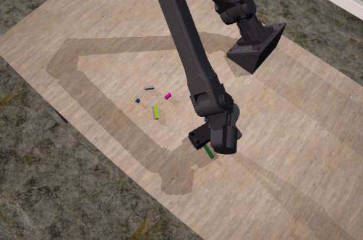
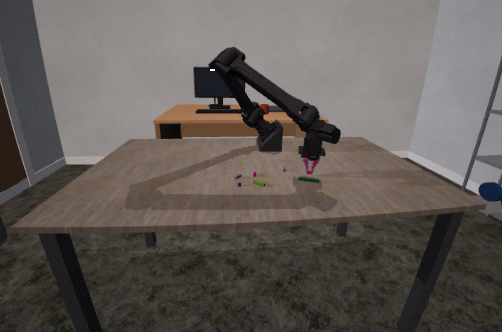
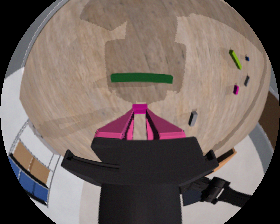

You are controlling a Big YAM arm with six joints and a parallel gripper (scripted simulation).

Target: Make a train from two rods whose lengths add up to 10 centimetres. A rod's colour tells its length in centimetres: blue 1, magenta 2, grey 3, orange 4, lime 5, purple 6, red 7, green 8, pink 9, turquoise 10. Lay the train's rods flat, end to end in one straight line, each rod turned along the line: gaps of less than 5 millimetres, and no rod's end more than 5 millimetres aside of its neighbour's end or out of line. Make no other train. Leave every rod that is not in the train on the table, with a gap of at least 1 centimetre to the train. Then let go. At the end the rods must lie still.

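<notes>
Now: the green rod 40 mm ahead of my hand, 20 mm to the right of it and 20 mm below it. Round my hand: blue rod (60 mm ahead, 290 mm to the right, 20 mm below); lime rod (60 mm ahead, 210 mm to the right, 20 mm below).
</notes>
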